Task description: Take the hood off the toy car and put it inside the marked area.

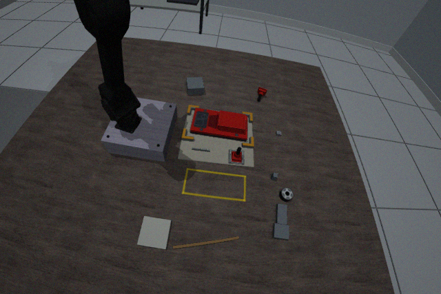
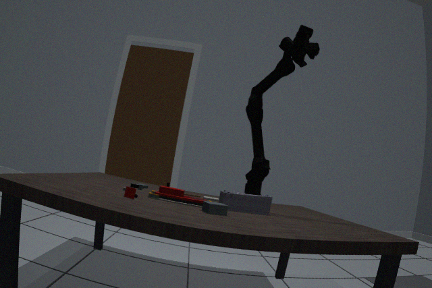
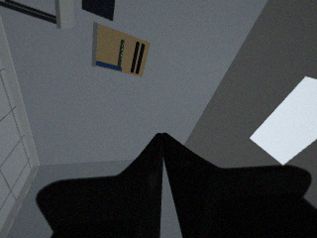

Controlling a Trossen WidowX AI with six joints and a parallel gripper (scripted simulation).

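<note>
My gripper tip is 72 cm above the hood, 42 cm short of it and 7 cm to the left of it. From my gripper tip the other things lie so: pale card 75 cm below, 49 cm to the right, 31 cm ahead; then wooden stick 75 cm below, 47 cm to the right, 45 cm ahead; then wheel 75 cm below, 65 cm ahead, 28 cm to the right.
</note>
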